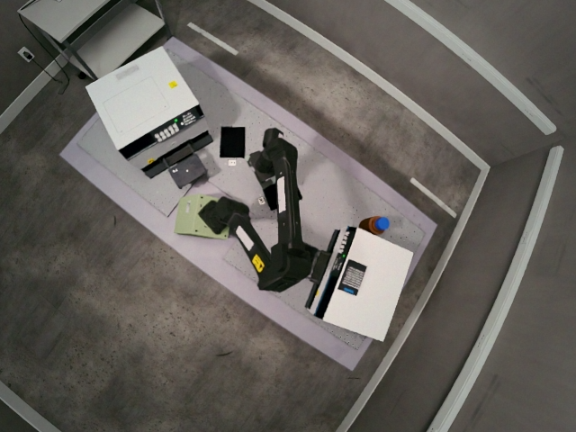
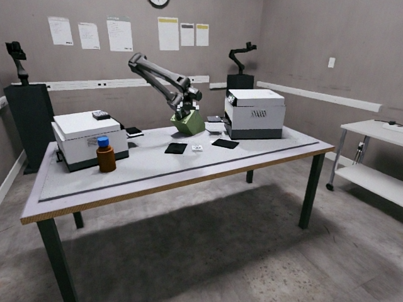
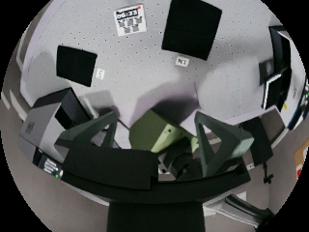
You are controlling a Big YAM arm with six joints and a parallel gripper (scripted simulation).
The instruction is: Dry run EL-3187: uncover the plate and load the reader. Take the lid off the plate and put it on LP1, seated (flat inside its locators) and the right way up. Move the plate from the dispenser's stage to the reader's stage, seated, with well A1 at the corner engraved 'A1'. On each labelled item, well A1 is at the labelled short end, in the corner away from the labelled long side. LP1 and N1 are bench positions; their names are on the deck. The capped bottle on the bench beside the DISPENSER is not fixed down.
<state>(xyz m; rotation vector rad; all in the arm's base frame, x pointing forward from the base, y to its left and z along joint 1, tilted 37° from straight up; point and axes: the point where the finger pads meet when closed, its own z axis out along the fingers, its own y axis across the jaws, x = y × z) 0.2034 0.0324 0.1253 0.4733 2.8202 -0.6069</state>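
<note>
Now: hand 360 mm to the left of the white well plate, 140 mm past it and 110 mm above it. The rest, counted from my hand: black pad (190 mm below, 110 mm to the right, 60 mm ahead); then white label (200 mm below, 170 mm to the left, 30 mm ahead); then brown capped bottle (540 mm to the right, 180 mm ahead, 80 mm below).
</note>
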